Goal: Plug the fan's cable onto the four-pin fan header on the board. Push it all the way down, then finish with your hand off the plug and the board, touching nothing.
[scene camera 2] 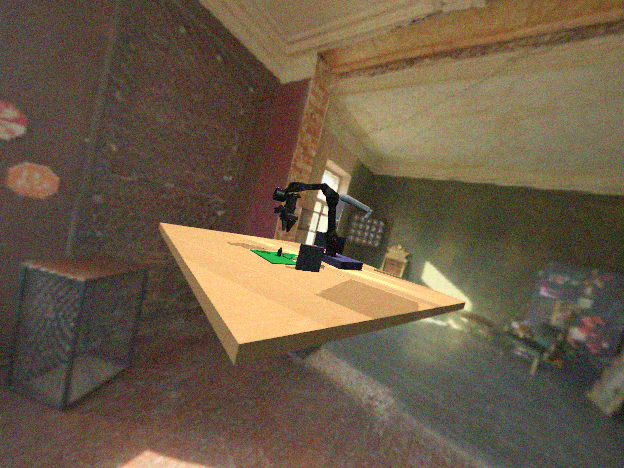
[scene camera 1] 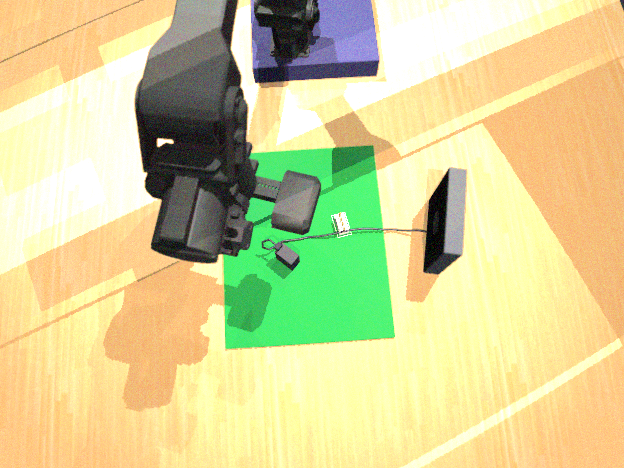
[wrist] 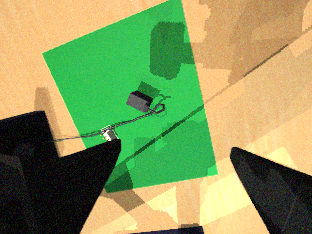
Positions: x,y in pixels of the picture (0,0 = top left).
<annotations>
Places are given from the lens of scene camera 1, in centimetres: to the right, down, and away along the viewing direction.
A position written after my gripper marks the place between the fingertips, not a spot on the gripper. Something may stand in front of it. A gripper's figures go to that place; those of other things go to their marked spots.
my gripper (scene camera 1: 245,211): -8, -3, 60
black fan (scene camera 1: 444,245): 17, 2, 61
</annotations>
